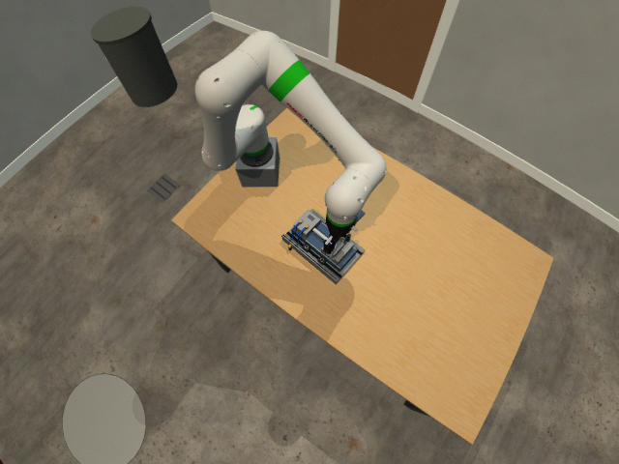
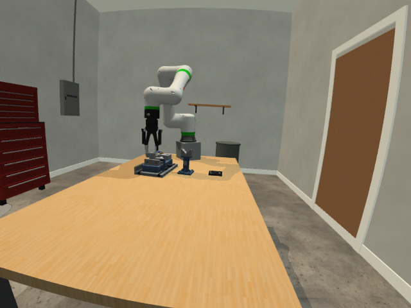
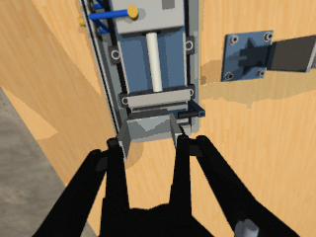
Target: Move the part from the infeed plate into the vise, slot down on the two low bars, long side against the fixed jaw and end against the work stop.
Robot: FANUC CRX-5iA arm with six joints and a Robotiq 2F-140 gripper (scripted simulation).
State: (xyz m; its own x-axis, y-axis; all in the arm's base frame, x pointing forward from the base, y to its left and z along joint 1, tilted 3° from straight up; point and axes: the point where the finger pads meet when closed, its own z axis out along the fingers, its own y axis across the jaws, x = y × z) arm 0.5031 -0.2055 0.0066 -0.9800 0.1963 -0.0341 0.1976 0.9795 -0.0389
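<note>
Right now my hand is 3 cm above the part. Also, from my hand: work stop (6 cm to the left, 5 cm below, 1 cm ahead); then moving jaw (6 cm below, 3 cm to the left, 3 cm behind); then fixed jaw (6 cm below, 3 cm ahead, 1 cm to the left).
</note>
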